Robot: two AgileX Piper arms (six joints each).
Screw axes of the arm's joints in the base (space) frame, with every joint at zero. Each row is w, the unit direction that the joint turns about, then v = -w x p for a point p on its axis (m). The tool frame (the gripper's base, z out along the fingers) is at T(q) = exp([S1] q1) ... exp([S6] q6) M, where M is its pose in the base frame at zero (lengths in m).
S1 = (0, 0, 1, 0.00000, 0.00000, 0.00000)
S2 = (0, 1, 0, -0.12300, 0.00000, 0.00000)
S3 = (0, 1, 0, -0.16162, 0.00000, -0.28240)
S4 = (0.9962, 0, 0.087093, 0.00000, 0.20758, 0.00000)
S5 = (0, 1, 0, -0.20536, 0.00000, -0.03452)
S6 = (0.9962, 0, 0.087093, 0.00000, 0.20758, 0.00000)
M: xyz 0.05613 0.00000 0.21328 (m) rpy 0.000 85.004 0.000 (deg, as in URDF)
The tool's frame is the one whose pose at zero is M.
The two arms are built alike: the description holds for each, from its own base.
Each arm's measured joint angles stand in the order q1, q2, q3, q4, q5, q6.
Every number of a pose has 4 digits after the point.
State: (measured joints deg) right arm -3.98 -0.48 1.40 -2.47 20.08 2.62; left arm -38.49 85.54 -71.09 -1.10 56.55 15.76
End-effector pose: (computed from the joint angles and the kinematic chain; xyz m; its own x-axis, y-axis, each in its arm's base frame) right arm 0.0531 -0.0050 0.1739 -0.2743 0.0243 -0.9613 0.0850 0.9964 0.0010; left arm 0.2374 -0.1907 0.3049 -0.5262 0.7523 -0.3964 0.7925 0.6029 0.0922
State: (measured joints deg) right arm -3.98 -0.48 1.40 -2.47 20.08 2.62; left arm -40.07 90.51 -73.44 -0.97 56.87 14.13
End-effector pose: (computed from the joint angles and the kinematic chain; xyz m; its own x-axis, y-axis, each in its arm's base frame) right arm 0.0531 -0.0050 0.1739 -0.2743 0.0243 -0.9613 0.0850 0.9964 0.0010; left arm 0.2468 -0.2093 0.2892 -0.5419 0.7630 -0.3524 0.7973 0.5993 0.0716
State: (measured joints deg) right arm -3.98 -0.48 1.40 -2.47 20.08 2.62; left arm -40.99 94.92 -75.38 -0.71 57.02 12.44
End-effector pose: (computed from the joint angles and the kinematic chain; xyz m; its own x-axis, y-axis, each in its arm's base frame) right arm 0.0531 -0.0050 0.1739 -0.2743 0.0243 -0.9613 0.0850 0.9964 0.0010; left arm 0.2558 -0.2235 0.2730 -0.5628 0.7657 -0.3114 0.7934 0.6061 0.0564
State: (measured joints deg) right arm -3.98 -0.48 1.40 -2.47 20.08 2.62; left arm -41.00 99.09 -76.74 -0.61 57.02 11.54
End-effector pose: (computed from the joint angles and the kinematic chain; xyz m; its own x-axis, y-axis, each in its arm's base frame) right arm 0.0531 -0.0050 0.1739 -0.2743 0.0243 -0.9613 0.0850 0.9964 0.0010; left arm 0.2660 -0.2323 0.2543 -0.5851 0.7661 -0.2659 0.7866 0.6159 0.0439
